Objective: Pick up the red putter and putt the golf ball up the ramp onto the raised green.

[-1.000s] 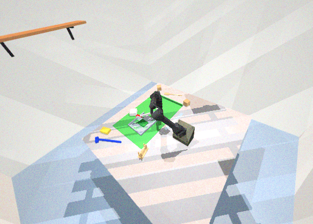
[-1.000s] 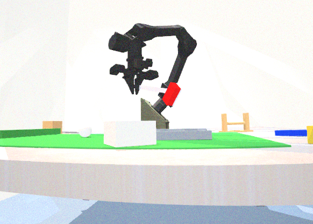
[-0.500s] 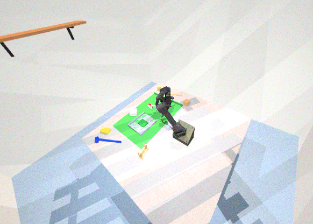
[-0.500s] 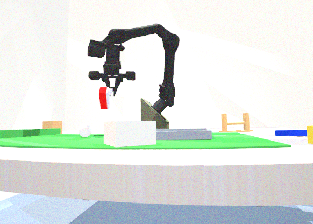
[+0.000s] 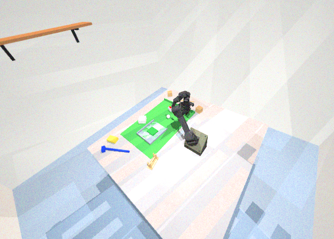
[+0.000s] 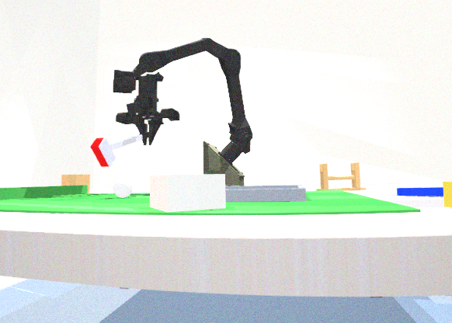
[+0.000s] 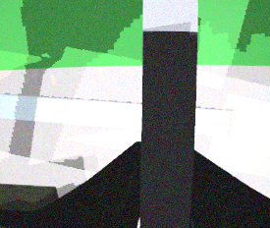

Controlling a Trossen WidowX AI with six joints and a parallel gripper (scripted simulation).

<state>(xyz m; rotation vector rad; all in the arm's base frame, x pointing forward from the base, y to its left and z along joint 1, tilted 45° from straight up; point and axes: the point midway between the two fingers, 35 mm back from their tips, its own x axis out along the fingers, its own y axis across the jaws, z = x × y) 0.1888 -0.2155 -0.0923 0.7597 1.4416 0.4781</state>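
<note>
Right now the red putter is 120 mm ahead of my gripper tip and 10 mm to the right of it. Also, from my gripper tip: grey frame: 290 mm to the left, 270 mm ahead, 140 mm below; white golf ball: 230 mm ahead, 120 mm below, 20 mm to the left; thin wooden stick: 340 mm to the right, 240 mm ahead, 140 mm below.
</note>
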